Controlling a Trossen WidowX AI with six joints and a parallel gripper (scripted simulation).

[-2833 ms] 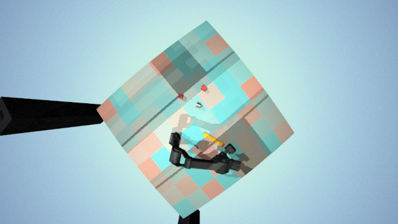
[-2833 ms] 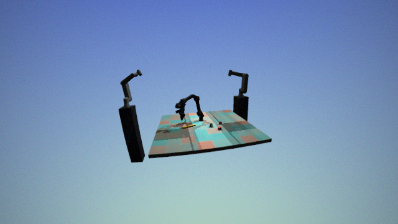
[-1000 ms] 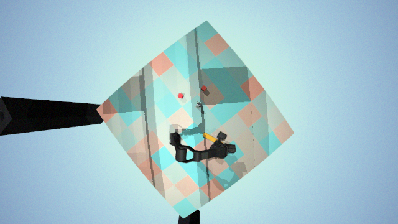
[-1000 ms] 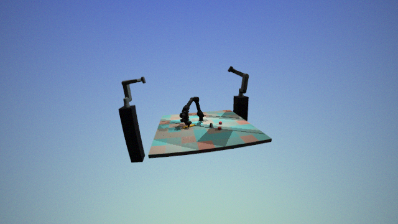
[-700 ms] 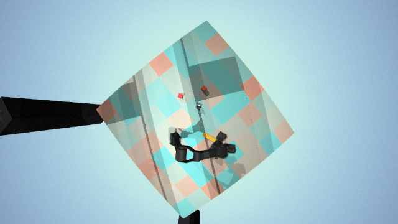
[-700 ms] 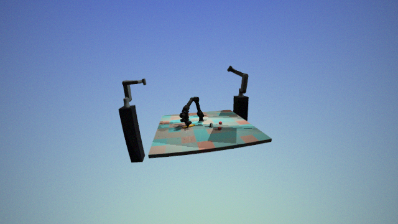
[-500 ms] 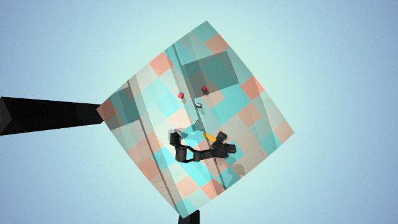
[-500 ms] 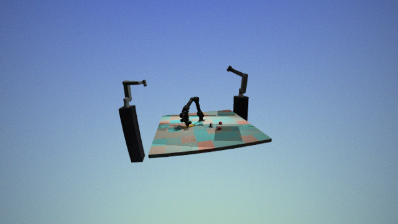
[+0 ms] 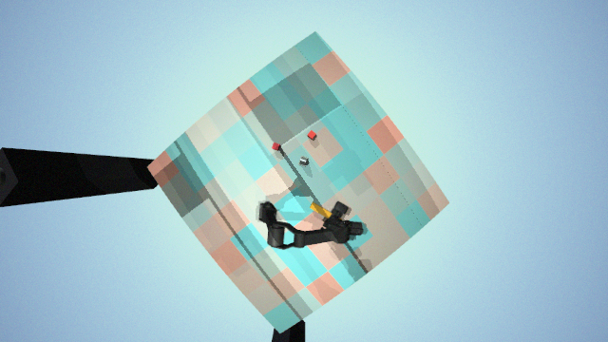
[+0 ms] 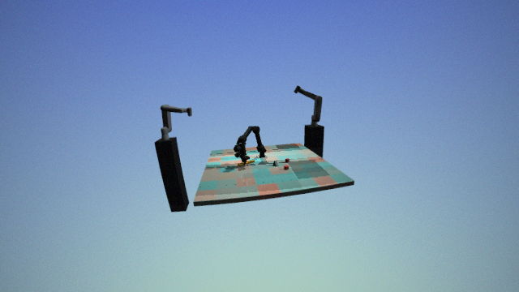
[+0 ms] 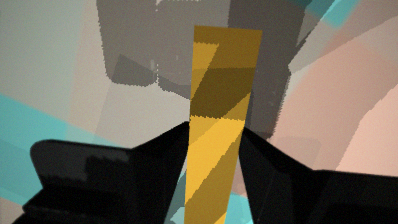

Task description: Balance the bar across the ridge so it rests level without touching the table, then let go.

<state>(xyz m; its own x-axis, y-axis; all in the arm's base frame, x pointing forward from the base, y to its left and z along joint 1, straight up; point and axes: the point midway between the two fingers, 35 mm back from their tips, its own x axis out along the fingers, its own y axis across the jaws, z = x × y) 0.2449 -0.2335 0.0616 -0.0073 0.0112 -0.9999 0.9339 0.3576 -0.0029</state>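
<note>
Right now the grey ridge is 32 cm to the left of my gripper tip, 7 cm ahead of it and 3 cm above it. Round my gripper tip: yellow bar 3 cm to the left, 1 cm behind.
</note>
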